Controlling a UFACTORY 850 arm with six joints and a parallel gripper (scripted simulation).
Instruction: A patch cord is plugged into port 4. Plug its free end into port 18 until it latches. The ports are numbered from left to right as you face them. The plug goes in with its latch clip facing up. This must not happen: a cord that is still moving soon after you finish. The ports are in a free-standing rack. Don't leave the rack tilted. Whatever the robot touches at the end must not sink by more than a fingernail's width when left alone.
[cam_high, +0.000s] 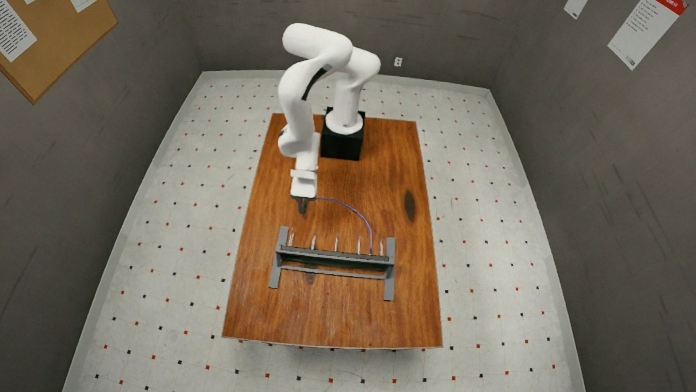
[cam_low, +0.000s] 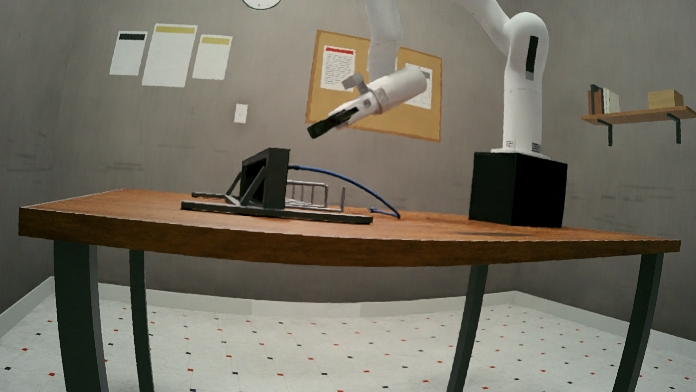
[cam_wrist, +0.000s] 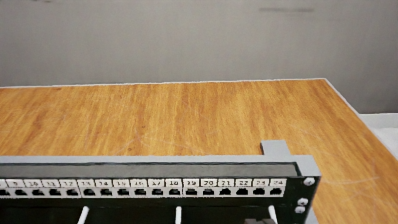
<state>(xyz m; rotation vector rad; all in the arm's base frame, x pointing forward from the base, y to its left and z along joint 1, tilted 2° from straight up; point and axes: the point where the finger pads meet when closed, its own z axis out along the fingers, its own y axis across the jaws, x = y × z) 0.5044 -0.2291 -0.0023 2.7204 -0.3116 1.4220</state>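
Now: the plug 18 cm behind my hand, 2 cm to the right of it and 18 cm below it.
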